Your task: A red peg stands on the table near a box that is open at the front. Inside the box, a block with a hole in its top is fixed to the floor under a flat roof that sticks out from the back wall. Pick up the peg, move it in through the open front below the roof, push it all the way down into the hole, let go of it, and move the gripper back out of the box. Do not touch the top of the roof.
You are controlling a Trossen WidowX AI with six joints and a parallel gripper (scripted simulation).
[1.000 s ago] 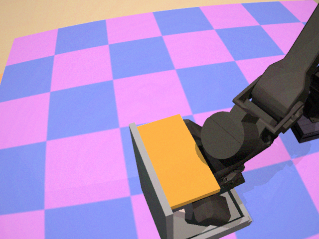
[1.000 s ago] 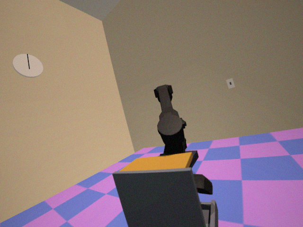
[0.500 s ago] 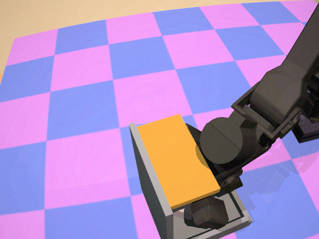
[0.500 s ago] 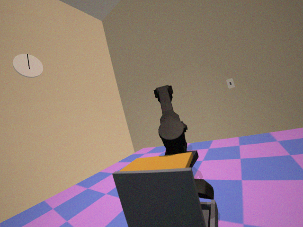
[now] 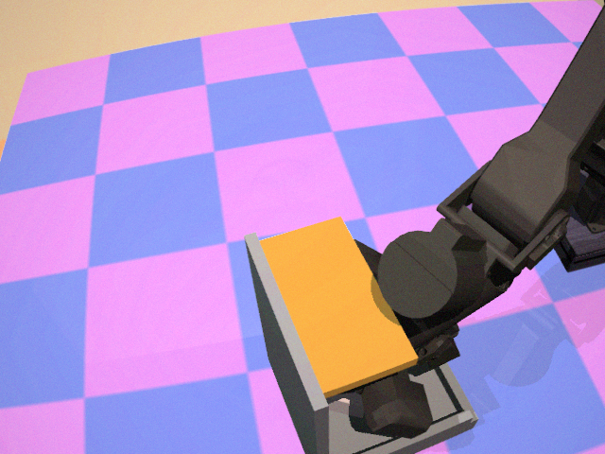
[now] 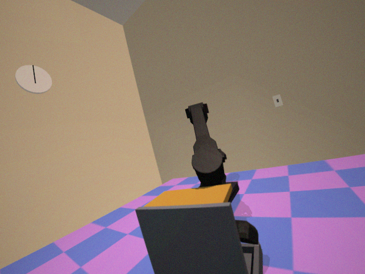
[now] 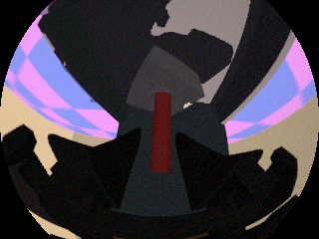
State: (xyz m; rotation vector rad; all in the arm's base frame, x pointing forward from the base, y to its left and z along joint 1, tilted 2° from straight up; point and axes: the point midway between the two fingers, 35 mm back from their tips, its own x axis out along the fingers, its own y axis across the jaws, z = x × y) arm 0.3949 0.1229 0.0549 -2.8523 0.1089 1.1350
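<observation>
Right now my gripper tip is 30 mm past the red peg. From my gripper tip the other things lie so: orange roof (20 mm behind, 10 mm to the left, 140 mm above); dark back wall (20 mm ahead, 20 mm to the left, 50 mm above).
</observation>
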